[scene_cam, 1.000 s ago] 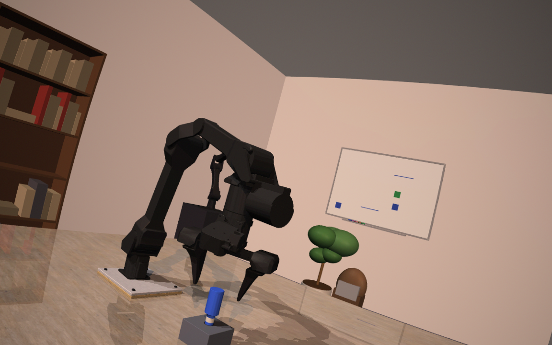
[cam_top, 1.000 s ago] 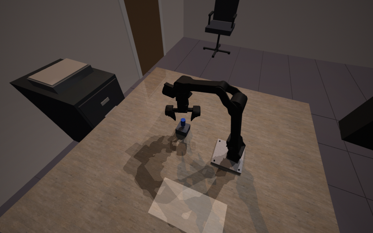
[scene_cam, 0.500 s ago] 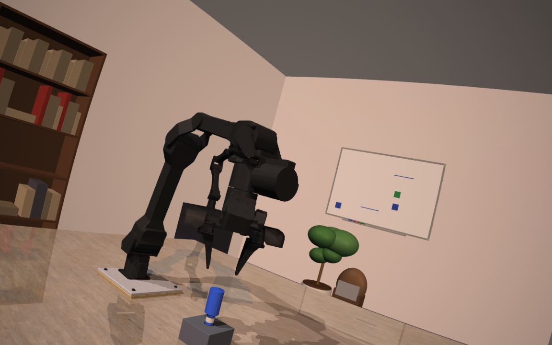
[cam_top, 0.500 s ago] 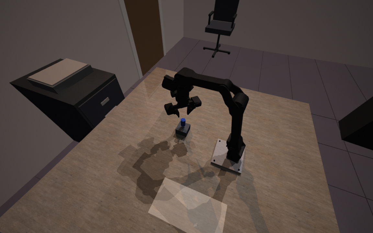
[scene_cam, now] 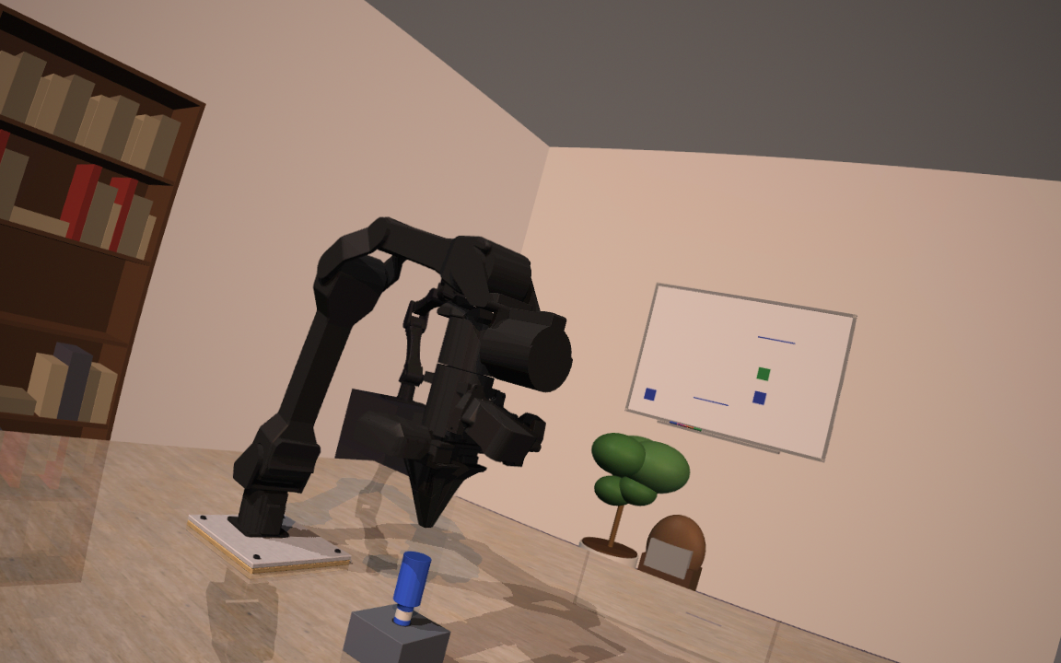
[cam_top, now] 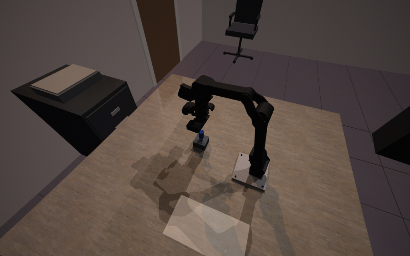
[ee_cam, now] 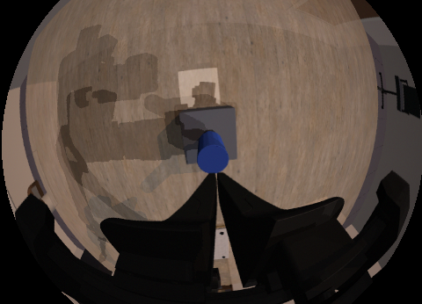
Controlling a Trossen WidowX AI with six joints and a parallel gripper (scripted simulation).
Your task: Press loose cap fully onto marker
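The blue marker cap lies 5 cm below my gripper tip. From my gripper tip the other things lie so: holder block 12 cm below.
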